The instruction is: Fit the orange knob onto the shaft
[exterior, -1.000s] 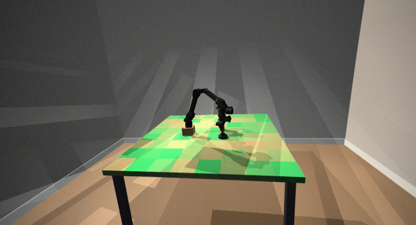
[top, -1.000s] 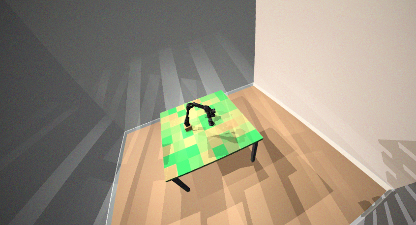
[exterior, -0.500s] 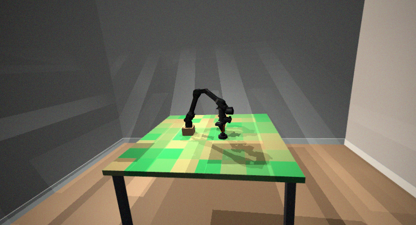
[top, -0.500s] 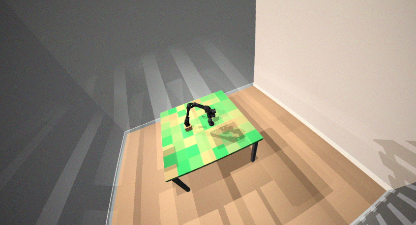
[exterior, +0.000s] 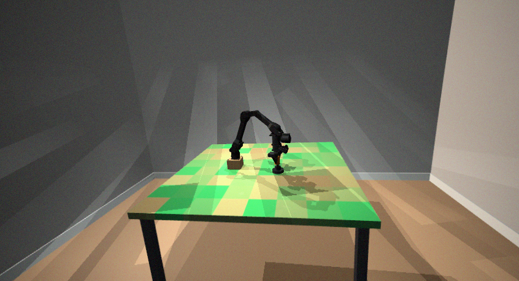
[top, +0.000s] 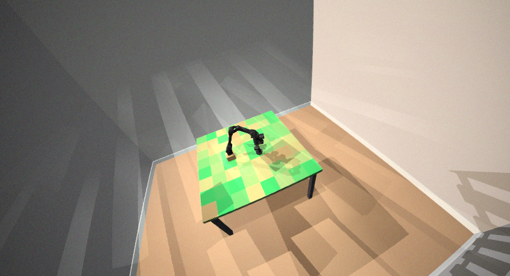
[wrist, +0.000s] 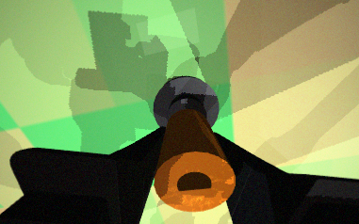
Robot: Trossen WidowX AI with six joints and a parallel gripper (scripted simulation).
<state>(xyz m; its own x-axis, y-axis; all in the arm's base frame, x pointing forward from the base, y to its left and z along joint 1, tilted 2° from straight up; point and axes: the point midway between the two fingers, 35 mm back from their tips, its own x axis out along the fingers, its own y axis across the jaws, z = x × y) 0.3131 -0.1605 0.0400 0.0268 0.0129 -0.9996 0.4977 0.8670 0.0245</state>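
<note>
Right now the orange knob is 20 mm above my gripper tip. Round my gripper tip: round pedestal (40 mm below).
</note>
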